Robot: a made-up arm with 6 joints. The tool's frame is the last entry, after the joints.
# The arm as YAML. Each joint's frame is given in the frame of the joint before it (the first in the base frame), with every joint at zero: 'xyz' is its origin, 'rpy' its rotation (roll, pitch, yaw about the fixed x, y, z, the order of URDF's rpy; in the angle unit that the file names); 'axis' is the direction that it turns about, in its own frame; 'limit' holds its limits. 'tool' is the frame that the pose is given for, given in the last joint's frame.
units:
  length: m
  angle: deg
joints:
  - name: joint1
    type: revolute
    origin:
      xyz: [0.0, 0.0, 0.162]
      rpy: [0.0, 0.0, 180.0]
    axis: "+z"
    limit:
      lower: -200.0
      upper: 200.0
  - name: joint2
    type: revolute
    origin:
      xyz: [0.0, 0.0, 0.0]
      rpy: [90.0, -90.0, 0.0]
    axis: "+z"
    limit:
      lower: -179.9
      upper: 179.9
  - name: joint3
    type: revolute
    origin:
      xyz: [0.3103, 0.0, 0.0]
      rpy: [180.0, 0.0, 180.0]
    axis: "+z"
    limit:
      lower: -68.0
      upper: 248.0
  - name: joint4
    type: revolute
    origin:
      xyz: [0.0, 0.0, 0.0]
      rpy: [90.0, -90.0, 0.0]
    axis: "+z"
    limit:
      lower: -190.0
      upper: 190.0
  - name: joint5
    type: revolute
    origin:
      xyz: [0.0, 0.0, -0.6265]
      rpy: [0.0, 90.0, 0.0]
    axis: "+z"
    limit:
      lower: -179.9
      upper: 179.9
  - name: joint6
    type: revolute
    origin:
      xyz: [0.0, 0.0, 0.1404]
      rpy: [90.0, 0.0, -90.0]
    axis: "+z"
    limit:
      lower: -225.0
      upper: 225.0
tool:
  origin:
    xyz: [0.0, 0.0, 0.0]
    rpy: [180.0, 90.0, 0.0]
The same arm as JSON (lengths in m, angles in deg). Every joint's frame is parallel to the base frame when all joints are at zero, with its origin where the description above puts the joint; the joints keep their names.
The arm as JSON. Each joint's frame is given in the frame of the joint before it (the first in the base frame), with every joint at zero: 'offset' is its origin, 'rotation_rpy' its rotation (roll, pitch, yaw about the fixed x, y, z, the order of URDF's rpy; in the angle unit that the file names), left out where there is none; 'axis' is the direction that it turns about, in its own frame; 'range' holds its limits. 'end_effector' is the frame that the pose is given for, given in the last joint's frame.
{"length_unit": "m", "angle_unit": "deg", "chain": [
  {"id": "joint1", "offset": [0.0, 0.0, 0.162], "axis": [0.0, 0.0, 1.0], "range": [-200.0, 200.0]},
  {"id": "joint2", "offset": [0.0, 0.0, 0.0], "axis": [0.0, 1.0, 0.0], "range": [-179.9, 179.9]},
  {"id": "joint3", "offset": [0.0, 0.0, 0.3103], "axis": [0.0, -1.0, 0.0], "range": [-68.0, 248.0]},
  {"id": "joint4", "offset": [0.0, 0.0, 0.0], "axis": [-1.0, 0.0, 0.0], "range": [-190.0, 190.0]},
  {"id": "joint5", "offset": [0.6265, 0.0, 0.0], "axis": [0.0, -1.0, 0.0], "range": [-179.9, 179.9]},
  {"id": "joint6", "offset": [0.0, -0.1404, 0.0], "axis": [-1.0, 0.0, 0.0], "range": [-225.0, 225.0]}
], "end_effector": {"offset": [0.0, 0.0, 0.0]}}

